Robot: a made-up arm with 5 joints.
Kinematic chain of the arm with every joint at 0, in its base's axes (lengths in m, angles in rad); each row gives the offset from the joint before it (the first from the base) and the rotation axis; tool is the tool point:
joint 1: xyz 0 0 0.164 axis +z
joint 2: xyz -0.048 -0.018 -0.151 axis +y
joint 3: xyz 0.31 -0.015 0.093 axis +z
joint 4: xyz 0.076 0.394 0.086 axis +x
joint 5: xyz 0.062 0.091 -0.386 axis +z
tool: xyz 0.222 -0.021 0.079
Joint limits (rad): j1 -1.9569..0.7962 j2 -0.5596..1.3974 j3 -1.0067..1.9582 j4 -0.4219..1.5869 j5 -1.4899..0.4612
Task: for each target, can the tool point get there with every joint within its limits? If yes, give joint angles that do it. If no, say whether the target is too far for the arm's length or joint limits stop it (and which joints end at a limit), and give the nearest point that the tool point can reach.
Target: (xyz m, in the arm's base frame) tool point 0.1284 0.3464 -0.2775
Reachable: yes | joints 0.0238 0.6451 0.7146 -0.0637 -0.9202
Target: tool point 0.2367 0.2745 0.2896
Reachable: yes | joints -1.3033 1.1434 1.5790 0.8594 -0.3537
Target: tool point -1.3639 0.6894 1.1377
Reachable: no: too far | nearest point -0.5340 0.5203 0.4608 | short by 1.084 m
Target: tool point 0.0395 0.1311 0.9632
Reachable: no: joint limits stop it (at a limit: joint 3, joint 4, joint 5) | nearest point 0.0298 0.0988 0.5974 | short by 0.367 m
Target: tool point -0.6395 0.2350 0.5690
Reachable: no: joint limits stop it (at a limit: joint 1, joint 4, joint 5) | nearest point -0.5216 0.2140 0.4068 | short by 0.202 m
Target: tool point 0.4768 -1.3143 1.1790
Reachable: no: too far | nearest point 0.2887 -0.7958 0.7343 | short by 0.708 m
